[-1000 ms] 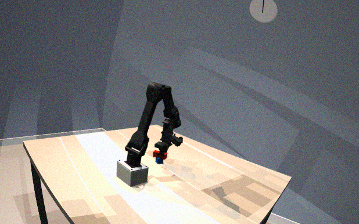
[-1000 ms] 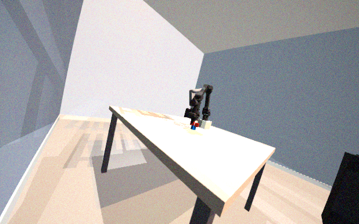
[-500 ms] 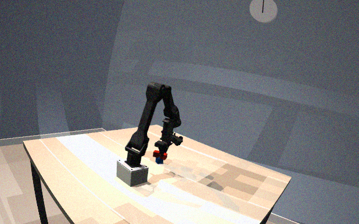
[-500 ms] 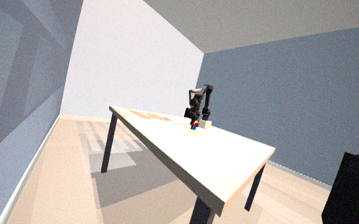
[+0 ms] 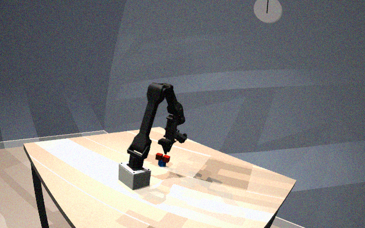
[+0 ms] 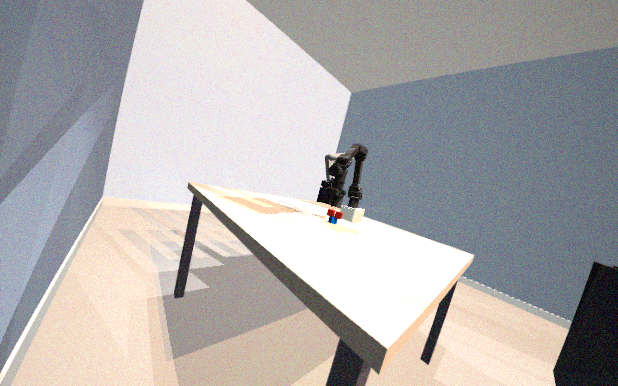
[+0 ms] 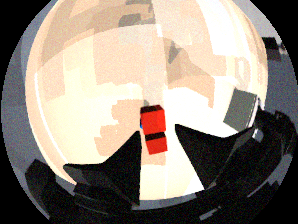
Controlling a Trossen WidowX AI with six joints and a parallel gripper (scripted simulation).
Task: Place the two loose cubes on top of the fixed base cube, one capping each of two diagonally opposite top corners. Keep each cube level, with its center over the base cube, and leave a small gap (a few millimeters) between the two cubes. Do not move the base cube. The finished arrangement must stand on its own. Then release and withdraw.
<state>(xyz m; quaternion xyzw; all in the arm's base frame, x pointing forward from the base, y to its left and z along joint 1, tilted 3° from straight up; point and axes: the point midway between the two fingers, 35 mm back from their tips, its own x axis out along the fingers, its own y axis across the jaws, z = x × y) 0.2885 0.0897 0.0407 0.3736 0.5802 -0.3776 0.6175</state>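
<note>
The red cube lies 20 mm behind my gripper tip, 40 mm to the left of it and 40 mm below it. Also, from my gripper tip: blue cube: 10 mm behind, 20 mm to the left, 70 mm below.
</note>
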